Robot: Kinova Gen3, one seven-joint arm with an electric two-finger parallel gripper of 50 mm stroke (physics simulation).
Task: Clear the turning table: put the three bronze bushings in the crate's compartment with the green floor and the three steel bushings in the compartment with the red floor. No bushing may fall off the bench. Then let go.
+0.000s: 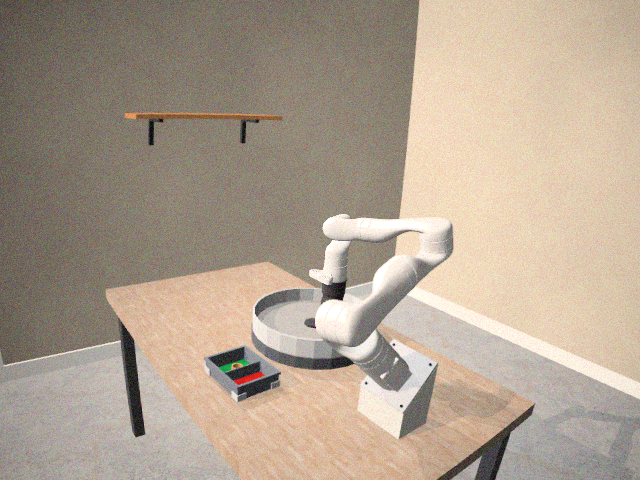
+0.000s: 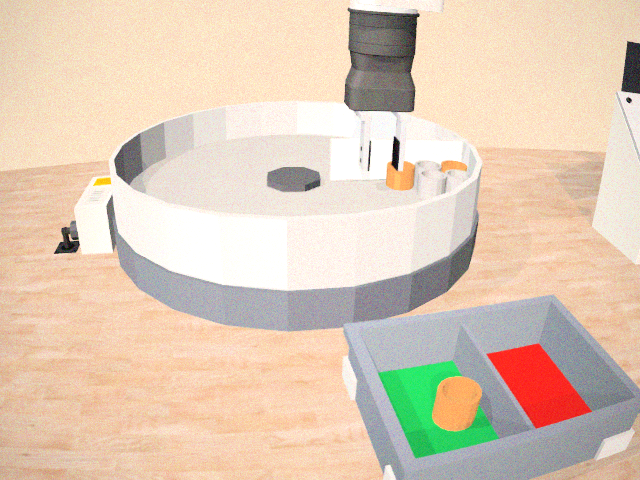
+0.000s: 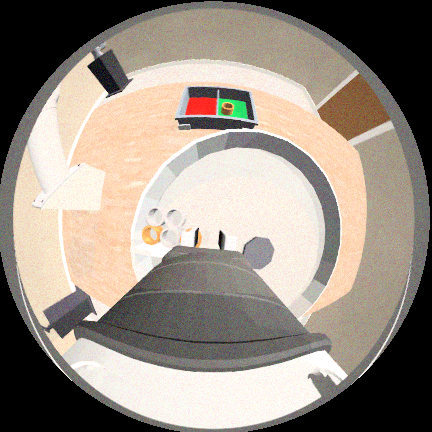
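My gripper (image 2: 382,168) (image 3: 208,235) is open and points down inside the turning table (image 1: 286,315) (image 2: 217,175) (image 3: 250,195). One finger overlaps the top of a bronze bushing (image 2: 400,177) (image 3: 200,239); whether its tip is in the hole or behind the rim is unclear. Beside that bushing stand three steel bushings (image 2: 431,184) (image 3: 175,218) and a second bronze one (image 2: 453,166) (image 3: 151,234), close together near the wall. A third bronze bushing (image 1: 236,366) (image 2: 456,405) (image 3: 227,108) stands on the crate's green floor (image 2: 405,390). The red floor (image 2: 537,382) (image 3: 201,106) bears no bushing.
The crate (image 1: 219,376) (image 2: 439,312) (image 3: 217,123) stands beside the turning table, with a divider between its compartments. A raised wall rings the table. A white barrier (image 2: 342,160) lies behind the bushings, and a dark hub (image 2: 293,179) (image 3: 259,252) is at the centre.
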